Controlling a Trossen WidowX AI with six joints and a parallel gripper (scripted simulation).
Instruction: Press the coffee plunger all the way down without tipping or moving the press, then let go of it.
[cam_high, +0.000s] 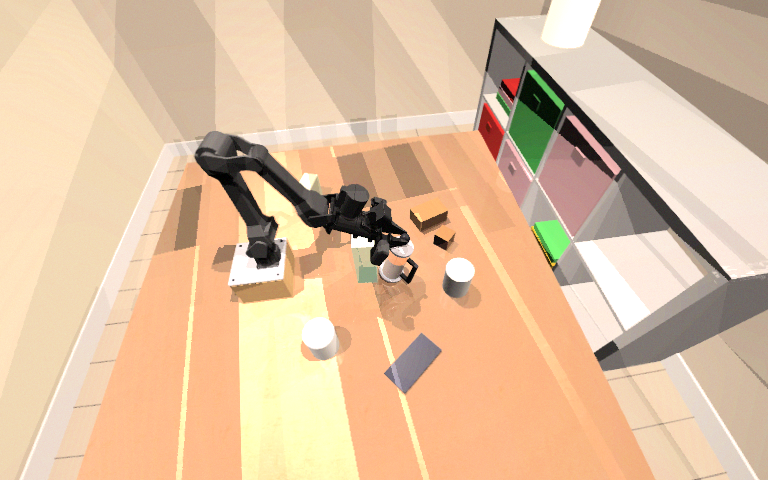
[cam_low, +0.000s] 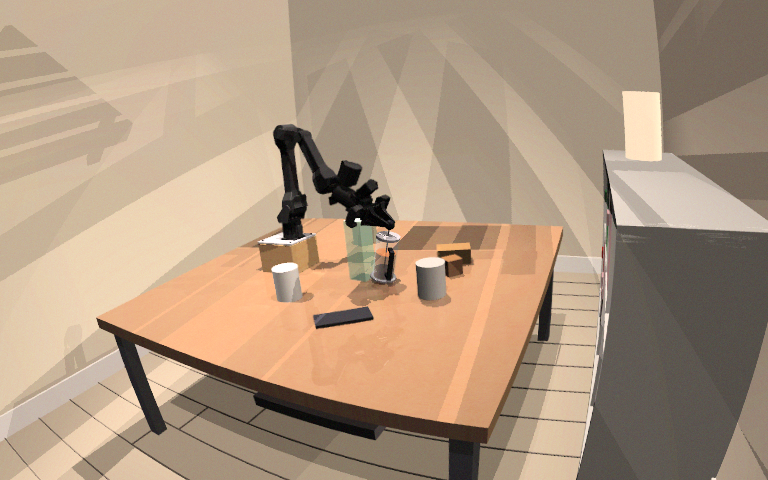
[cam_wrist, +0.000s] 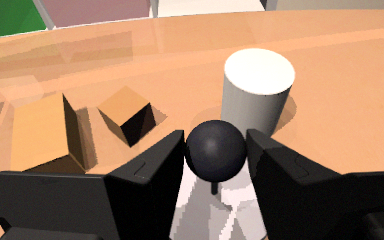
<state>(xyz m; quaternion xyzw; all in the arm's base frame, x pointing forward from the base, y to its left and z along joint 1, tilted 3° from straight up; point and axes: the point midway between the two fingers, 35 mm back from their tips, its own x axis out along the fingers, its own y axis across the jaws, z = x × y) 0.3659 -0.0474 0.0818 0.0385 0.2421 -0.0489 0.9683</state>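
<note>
Now: the glass coffee press 2 cm behind my gripper tip, 1 cm to the right of it and 9 cm below it. From my gripper tip the other things lie so: pale green box (12 cm behind, 1 cm to the left, 8 cm below); then tan block (12 cm ahead, 20 cm to the left, 15 cm below); then flat black slab (3 cm behind, 28 cm to the right, 17 cm below).
</note>
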